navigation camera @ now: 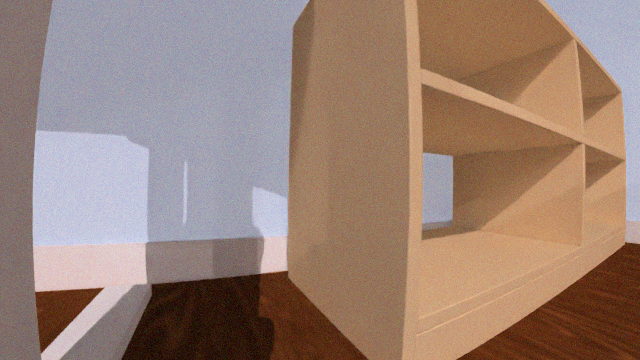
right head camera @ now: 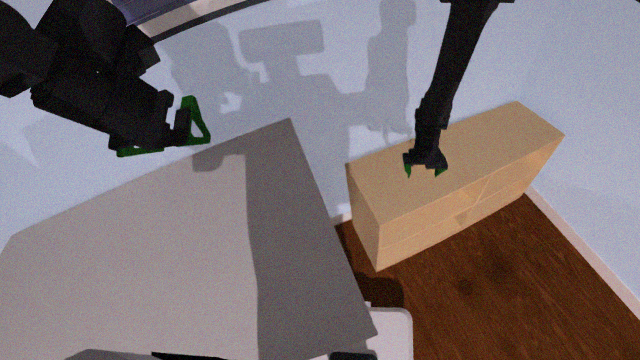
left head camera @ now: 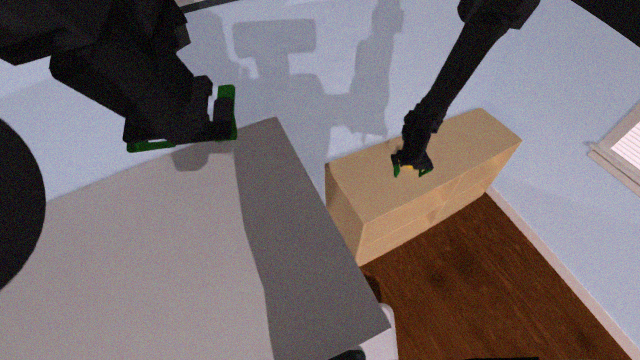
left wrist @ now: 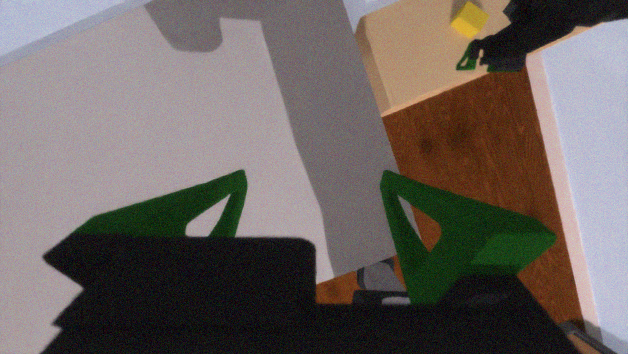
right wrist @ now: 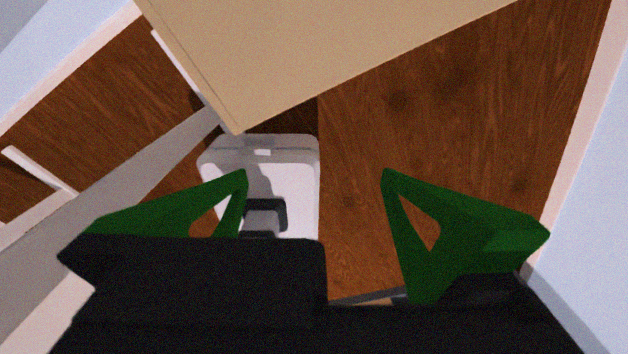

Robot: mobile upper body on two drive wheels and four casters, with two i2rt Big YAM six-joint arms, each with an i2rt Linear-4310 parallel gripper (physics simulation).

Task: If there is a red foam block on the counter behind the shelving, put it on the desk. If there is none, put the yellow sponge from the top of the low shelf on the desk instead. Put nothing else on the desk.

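Places are measured from the left arm's base along level axes (x back, y right, z up), in millimetres.
Pixels of known places: left gripper, fingertip midpoint: (right head camera: pixel 185 143) (left head camera: pixel 204 138) (left wrist: pixel 313 177); right gripper, fingertip midpoint: (right head camera: pixel 421 176) (left head camera: pixel 407 176) (left wrist: pixel 471 68) (right wrist: pixel 314 176).
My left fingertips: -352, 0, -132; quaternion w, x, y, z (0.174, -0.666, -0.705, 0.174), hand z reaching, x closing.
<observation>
Behind a point stands the place of what it marks, as x, y, z.
The yellow sponge (left head camera: pixel 408 167) {-872, 567, -797} (left wrist: pixel 470 19) {-895, 558, -755} lies on top of the low wooden shelf (left head camera: pixel 460 135) {-1121, 957, -800} (right head camera: pixel 480 140) {-1051, 869, -800} (left wrist: pixel 415 60) {-762, 392, -800} (right wrist: pixel 300 50) {-703, 437, -800} (navigation camera: pixel 355 150) {-660, 274, -1145}. In the left head camera it is mostly hidden behind my right gripper (left head camera: pixel 411 172) {-643, 456, -583} (right head camera: pixel 424 174) {-643, 456, -583} (left wrist: pixel 481 69) {-643, 456, -583} (right wrist: pixel 314 172) {-643, 456, -583}, which is open and empty above the shelf top. In the left wrist view the sponge shows apart from that gripper. My left gripper (left head camera: pixel 182 142) (right head camera: pixel 162 147) (left wrist: pixel 313 177) {-352, 0, -132} is open and empty over the grey desk (left head camera: pixel 150 250) {-304, -301, -460} (right head camera: pixel 150 250) {-274, -351, -460} (left wrist: pixel 150 125) {-412, -385, -460}, near its far edge. No red foam block or counter shows.
The shelf stands right of the desk in the head views, with a narrow gap between them. A wall (left head camera: pixel 550 90) {-1180, 1467, -483} rises beyond the shelf. The white robot base (right head camera: pixel 392 325) {-235, 391, -1150} (right wrist: pixel 295 210) {-27, 373, -1150} is close to the desk's near corner. A pale floor bar (navigation camera: pixel 100 320) shows at lower left.
</observation>
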